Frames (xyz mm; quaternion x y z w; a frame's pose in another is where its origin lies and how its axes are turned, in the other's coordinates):
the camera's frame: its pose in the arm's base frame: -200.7 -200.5 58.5 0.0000 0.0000 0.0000 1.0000
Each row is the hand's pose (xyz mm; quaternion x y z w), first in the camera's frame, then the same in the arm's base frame.
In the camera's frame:
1: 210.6 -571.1 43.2 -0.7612 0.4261 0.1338 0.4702
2: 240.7 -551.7 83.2 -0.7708 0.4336 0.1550 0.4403
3: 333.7 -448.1 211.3 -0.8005 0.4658 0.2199 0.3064
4: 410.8 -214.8 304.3 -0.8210 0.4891 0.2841 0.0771
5: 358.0 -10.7 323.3 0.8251 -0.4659 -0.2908 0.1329
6: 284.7 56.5 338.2 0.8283 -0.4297 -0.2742 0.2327
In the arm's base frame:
1: 9.9 -771.6 101.7 -0.7612 0.4261 0.1338 0.4702
2: 40.0 -752.2 141.7 -0.7708 0.4336 0.1550 0.4403
3: 133.0 -648.6 269.8 -0.8005 0.4658 0.2199 0.3064
4: 210.1 -415.3 362.8 -0.8210 0.4891 0.2841 0.0771
5: 157.3 -211.2 381.8 0.8251 -0.4659 -0.2908 0.1329
6: 84.0 -144.0 396.7 0.8283 -0.4297 -0.2742 0.2327

